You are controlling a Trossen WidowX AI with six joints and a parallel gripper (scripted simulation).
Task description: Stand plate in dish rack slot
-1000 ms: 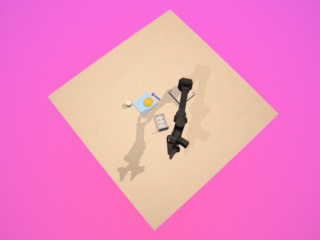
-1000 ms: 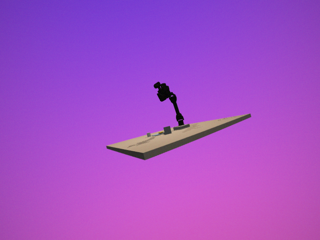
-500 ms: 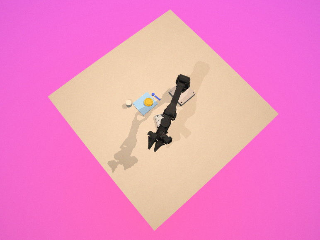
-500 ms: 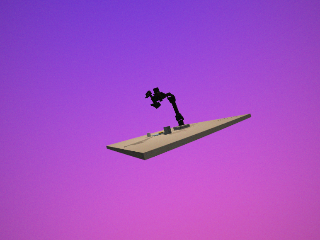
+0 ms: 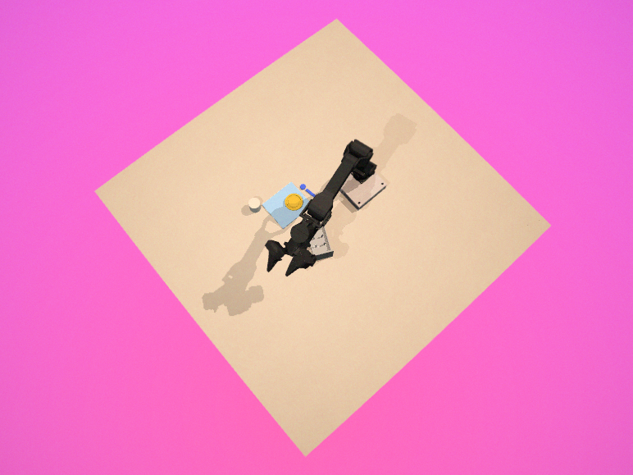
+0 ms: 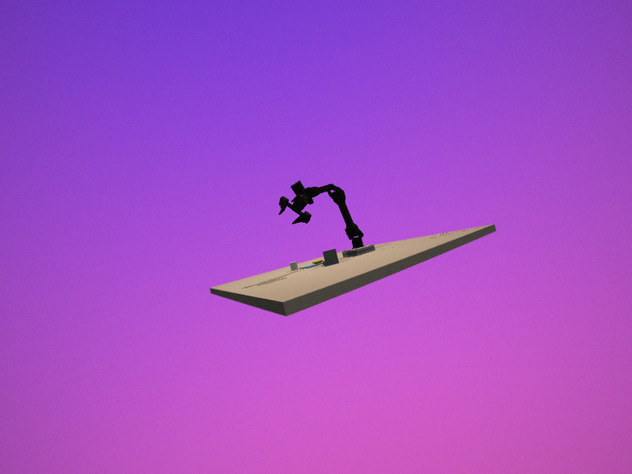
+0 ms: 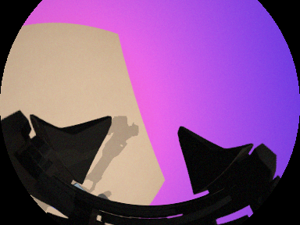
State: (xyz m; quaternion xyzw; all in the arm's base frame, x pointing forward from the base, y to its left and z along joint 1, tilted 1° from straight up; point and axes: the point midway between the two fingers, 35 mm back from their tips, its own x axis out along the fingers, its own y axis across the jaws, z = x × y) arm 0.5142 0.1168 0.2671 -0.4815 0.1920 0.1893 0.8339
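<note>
Now: the yellow plate 270 mm behind my gripper tip, 220 mm to the right of it and 270 mm below it. From my gripper tip the other things lie so: light blue mat: 250 mm behind, 240 mm to the right, 280 mm below; then white cup: 150 mm behind, 310 mm to the right, 260 mm below; then grey dish rack: 230 mm behind, 40 mm to the right, 260 mm below.
</note>
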